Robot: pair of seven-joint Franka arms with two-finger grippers.
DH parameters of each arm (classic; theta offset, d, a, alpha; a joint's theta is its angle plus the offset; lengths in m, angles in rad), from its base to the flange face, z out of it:
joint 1: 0 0.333 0 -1.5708
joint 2: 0 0 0 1.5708
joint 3: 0 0.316 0.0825 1.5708
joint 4: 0 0 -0.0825 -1.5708
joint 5: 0 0.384 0 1.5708
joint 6: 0 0 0.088 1.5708
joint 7: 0 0.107 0 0
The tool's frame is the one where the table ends.
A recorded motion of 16 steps. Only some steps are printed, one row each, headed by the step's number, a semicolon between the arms.
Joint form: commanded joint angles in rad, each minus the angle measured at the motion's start. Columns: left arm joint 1, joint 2, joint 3, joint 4, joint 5, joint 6, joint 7; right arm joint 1, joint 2, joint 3, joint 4, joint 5, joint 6, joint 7.
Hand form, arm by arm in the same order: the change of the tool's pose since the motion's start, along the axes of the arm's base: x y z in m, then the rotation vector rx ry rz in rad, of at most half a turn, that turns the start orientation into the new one. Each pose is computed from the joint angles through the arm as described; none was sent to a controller.
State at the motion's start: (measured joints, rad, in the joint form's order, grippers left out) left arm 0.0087 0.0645 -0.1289 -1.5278 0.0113 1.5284 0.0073; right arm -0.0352 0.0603 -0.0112 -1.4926 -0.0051 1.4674 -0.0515
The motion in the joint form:
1: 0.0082 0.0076 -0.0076 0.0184 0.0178 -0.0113 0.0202; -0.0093 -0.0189 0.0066 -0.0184 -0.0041 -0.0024 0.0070
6: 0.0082 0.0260 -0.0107 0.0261 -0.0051 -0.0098 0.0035; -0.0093 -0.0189 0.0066 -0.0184 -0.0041 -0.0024 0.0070
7: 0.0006 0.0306 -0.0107 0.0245 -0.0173 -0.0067 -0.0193; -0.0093 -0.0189 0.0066 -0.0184 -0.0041 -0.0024 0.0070
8: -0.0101 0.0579 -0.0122 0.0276 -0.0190 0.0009 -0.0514; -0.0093 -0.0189 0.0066 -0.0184 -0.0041 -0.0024 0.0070
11: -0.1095 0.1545 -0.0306 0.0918 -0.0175 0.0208 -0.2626; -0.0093 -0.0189 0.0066 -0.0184 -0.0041 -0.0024 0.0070
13: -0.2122 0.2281 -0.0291 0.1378 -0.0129 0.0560 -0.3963; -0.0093 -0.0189 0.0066 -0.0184 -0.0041 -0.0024 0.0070
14: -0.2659 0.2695 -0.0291 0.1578 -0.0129 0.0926 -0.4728; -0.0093 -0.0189 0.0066 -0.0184 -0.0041 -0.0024 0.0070
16: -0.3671 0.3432 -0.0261 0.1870 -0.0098 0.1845 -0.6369; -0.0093 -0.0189 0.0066 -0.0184 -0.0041 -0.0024 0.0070
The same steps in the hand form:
1: 0.0018 0.0026 0.0034 0.0150 -0.0012 -0.0195; -0.0062 -0.0018 0.0019 -0.0041 0.0020 -0.0098
6: 0.0067 -0.0015 -0.0033 -0.0084 0.0104 -0.0056; -0.0062 -0.0018 0.0019 -0.0041 0.0020 -0.0098
7: 0.0075 -0.0072 -0.0064 -0.0192 0.0151 0.0098; -0.0062 -0.0018 0.0019 -0.0041 0.0020 -0.0098
8: 0.0147 -0.0145 -0.0201 -0.0199 0.0321 0.0300; -0.0062 -0.0018 0.0019 -0.0041 0.0020 -0.0098
11: 0.0305 -0.0844 -0.0458 -0.0129 0.0476 0.1251; -0.0062 -0.0018 0.0019 -0.0041 0.0020 -0.0098
13: 0.0352 -0.1483 -0.0673 -0.0082 0.0426 0.1598; -0.0062 -0.0018 0.0019 -0.0041 0.0020 -0.0098
14: 0.0364 -0.1840 -0.0815 -0.0135 0.0317 0.1849; -0.0062 -0.0018 0.0019 -0.0041 0.0020 -0.0098
16: 0.0332 -0.2516 -0.1088 -0.0326 -0.0030 0.2559; -0.0062 -0.0018 0.0019 -0.0041 0.0020 -0.0098

